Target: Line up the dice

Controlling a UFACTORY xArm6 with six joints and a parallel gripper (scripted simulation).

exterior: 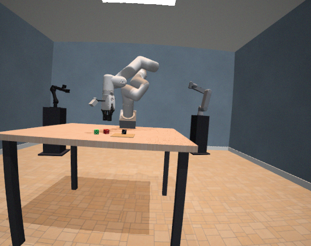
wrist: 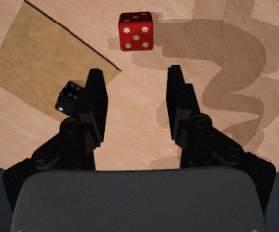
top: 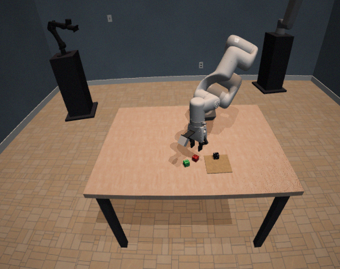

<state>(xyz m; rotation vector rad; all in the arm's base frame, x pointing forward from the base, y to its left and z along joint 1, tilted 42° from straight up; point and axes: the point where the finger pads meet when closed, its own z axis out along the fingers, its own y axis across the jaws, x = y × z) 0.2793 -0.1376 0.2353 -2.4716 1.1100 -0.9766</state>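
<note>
My gripper is now 90 mm above the red die. The rest, counted from my hand: black die 120 mm to the left, 90 mm below, 10 mm ahead; green die 90 mm below, 60 mm to the right, 30 mm ahead; tan mat 110 mm to the left, 110 mm below, 60 mm ahead.
</note>
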